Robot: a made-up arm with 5 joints.
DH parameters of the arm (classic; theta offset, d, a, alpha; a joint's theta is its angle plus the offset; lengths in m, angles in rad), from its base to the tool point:
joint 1: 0 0.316 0 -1.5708
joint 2: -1.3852 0 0.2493 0
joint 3: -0.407 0 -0.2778 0
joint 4: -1.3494 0 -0.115 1.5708
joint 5: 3.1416 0.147 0 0
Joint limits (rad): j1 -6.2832..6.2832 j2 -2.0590..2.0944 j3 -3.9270..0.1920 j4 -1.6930..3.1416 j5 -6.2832..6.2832
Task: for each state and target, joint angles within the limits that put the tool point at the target. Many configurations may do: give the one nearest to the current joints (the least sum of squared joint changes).
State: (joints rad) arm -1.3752 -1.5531 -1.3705 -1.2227 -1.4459
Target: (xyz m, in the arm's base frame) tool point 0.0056 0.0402 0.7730
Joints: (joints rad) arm -1.7092 -1.0490 -0.8038 -1.1556 -1.4459
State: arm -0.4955 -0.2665 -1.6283 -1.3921 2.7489
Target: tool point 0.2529 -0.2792 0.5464
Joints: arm -0.8348 0.3148 -1.0010 -1.5855 2.7489
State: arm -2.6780 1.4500 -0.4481 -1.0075 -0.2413
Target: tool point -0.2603 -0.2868 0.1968
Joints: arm -2.3078 0.8558 -0.5924 -1.3450 -0.2413
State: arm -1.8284 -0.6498 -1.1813 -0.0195 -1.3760
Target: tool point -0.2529 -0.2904 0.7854
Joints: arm -2.2873 -0.2368 -1.4520 0.0268 -1.3760
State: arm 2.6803 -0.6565 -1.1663 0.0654 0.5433
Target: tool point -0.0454 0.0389 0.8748
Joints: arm 2.4331 -0.9862 -1.1991 -0.0075 0.5433
